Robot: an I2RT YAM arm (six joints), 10 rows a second.
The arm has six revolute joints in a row. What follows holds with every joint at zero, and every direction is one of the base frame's.
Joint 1 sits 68 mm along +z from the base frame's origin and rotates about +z.
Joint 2 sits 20 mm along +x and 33.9 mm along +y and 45.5 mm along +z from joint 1 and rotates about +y.
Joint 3 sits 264 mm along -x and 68.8 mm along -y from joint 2 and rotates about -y.
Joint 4 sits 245 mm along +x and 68.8 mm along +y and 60 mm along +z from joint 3 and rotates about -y.
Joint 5 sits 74 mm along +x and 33.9 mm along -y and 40.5 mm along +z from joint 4 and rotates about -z.
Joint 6 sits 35.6 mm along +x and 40.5 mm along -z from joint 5 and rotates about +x.
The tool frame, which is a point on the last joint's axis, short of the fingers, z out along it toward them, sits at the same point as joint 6; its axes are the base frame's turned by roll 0, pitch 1.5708 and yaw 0 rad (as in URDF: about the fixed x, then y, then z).
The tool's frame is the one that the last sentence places.
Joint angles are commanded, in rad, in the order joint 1, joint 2, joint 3, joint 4, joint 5, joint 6. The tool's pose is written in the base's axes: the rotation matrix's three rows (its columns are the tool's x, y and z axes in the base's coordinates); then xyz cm. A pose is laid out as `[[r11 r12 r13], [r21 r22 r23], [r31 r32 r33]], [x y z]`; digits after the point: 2 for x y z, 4 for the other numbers.
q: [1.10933 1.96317 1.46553 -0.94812 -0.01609 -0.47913]
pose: [[0.0211 -0.9989 0.0411], [-0.9928 -0.0161 0.1188], [-0.1180 -0.0433 -0.9921]], [16.80 33.92 18.45]
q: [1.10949 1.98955 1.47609 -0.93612 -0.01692 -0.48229]
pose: [[0.0242 -0.9990 0.0387], [-0.9931 -0.0196 0.1158], [-0.1149 -0.0412 -0.9925]], [17.02 34.37 17.78]
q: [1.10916 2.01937 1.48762 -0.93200 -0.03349 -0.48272]
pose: [[0.0238 -0.9996 0.0176], [-0.9936 -0.0218 0.1105], [-0.1101 -0.0201 -0.9937]], [17.17 34.77 16.99]
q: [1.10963 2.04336 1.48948 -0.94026 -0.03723 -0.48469]
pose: [[0.0250 -0.9997 0.0007], [-0.9961 -0.0248 0.0851], [-0.0850 -0.0028 -0.9964]], [17.17 34.85 16.15]
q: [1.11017 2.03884 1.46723 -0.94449 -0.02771 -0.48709]
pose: [[0.0272 -0.9996 -0.0005], [-0.9978 -0.0272 0.0613], [-0.0613 -0.0011 -0.9981]], [16.96 34.41 15.76]
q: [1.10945 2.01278 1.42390 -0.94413 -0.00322 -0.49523]
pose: [[0.0342 -0.9993 0.0139], [-0.9988 -0.0337 0.0353], [-0.0348 -0.0151 -0.9993]], [16.64 33.51 15.64]
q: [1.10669 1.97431 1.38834 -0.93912 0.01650 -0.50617]
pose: [[0.0422 -0.9985 0.0352], [-0.9986 -0.0411 0.0335], [-0.0320 -0.0366 -0.9988]], [16.43 32.70 16.13]
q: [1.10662 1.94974 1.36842 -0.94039 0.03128 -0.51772]
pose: [[0.0534 -0.9973 0.0499], [-0.9982 -0.0520 0.0298], [-0.0272 -0.0514 -0.9983]], [16.25 32.21 16.49]
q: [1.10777 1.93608 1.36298 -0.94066 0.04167 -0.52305]
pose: [[0.0597 -0.9962 0.0627], [-0.9978 -0.0578 0.0323], [-0.0286 -0.0645 -0.9975]], [16.17 32.05 16.83]
